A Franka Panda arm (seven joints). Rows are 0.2 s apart.
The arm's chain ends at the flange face. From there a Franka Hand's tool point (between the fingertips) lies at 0.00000 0.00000 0.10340 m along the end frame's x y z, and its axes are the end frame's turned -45 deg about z.
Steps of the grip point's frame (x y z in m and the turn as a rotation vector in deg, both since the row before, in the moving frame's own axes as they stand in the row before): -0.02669 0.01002 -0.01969 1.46 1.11 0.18; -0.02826 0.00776 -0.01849 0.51 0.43 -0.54; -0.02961 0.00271 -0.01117 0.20 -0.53 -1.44; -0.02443 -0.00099 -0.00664 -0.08 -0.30 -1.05; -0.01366 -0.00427 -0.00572 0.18 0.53 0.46
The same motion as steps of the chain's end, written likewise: -0.01135 0.02924 -0.01964 1.82 -0.25 0.18; -0.01439 0.02667 -0.01848 0.66 -0.06 -0.54; -0.01810 0.02242 -0.01116 -0.23 -0.52 -1.44; -0.01770 0.01609 -0.00664 -0.27 -0.16 -1.05; -0.01313 0.00754 -0.00572 0.50 0.25 0.46
